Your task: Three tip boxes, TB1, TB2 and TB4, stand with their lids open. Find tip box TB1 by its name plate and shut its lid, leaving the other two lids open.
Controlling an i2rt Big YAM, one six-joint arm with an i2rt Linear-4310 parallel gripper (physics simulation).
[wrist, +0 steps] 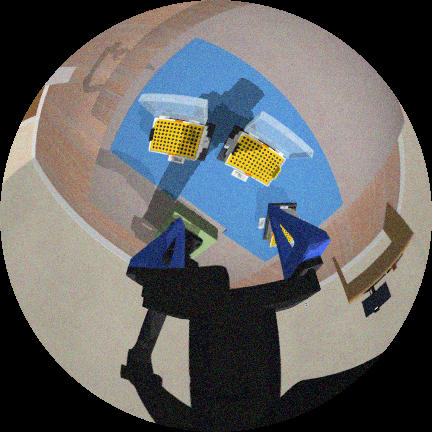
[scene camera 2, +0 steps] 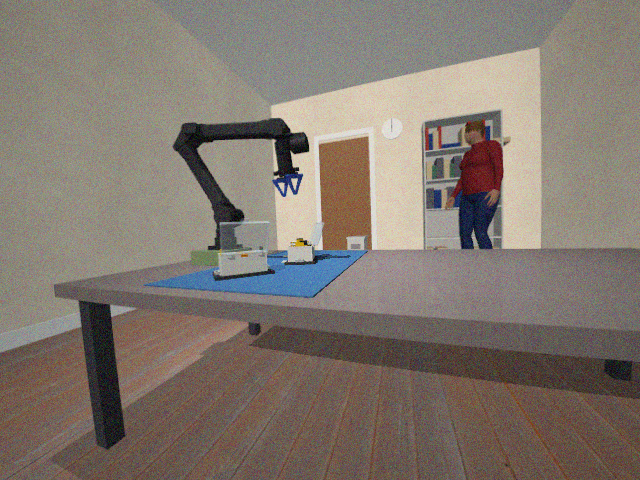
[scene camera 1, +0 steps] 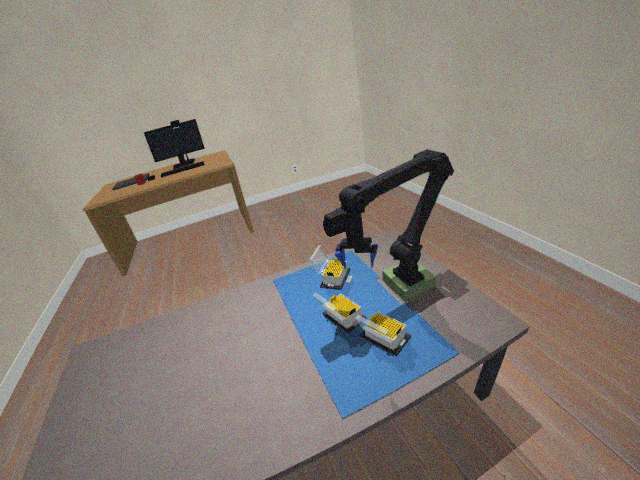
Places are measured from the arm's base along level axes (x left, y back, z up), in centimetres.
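Where they show: gripper, fingertip midpoint: (wrist: 224,214) (scene camera 2: 289,195) (scene camera 1: 358,267); arm's base, link origin: (scene camera 1: 408,275).
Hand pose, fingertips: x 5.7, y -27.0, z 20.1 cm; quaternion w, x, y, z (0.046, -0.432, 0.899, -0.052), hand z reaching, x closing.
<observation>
Things, the pixels of their top centre, and the offset from my fingertips. Level surfaces: height alone.
- blue mat, surface height: dz -25.1 cm
- middle box, top centre: (wrist: 257,161) (scene camera 1: 342,303) dy -6.1, dx -4.7, dz -17.7 cm
- far box, top centre: (wrist: 285,236) (scene camera 1: 333,265) dy +2.5, dx -28.9, dz -17.7 cm
- grey table, surface height: dz -25.4 cm
Three white tip boxes with yellow racks stand lid-open on the blue mat (scene camera 1: 346,392) (scene camera 2: 305,286) (wrist: 200,60). The nearest box in scene camera 1 (scene camera 1: 385,330) (scene camera 2: 242,264) (wrist: 177,139) has its clear lid (scene camera 2: 244,235) (wrist: 175,106) raised. The middle box (scene camera 1: 342,310) (wrist: 255,157) has its lid (wrist: 281,136) raised. The far box (scene camera 1: 334,274) is partly hidden by a finger in the wrist view; its lid (scene camera 1: 318,258) is raised. Small white name plates (wrist: 176,159) (wrist: 240,175) (wrist: 261,223) show, but their text is unreadable, so I cannot tell which is TB1. My gripper (scene camera 1: 356,259) (scene camera 2: 289,194) (wrist: 224,214) is open and empty, above the mat's far end, near the far box.
The arm's green base (scene camera 1: 393,285) (scene camera 2: 204,257) stands beside the mat on the grey table (scene camera 1: 206,361) (scene camera 2: 465,279). The nearest and middle boxes stand close together. A wooden desk (scene camera 1: 170,180) with a monitor and a person (scene camera 2: 480,165) are away from the table.
</observation>
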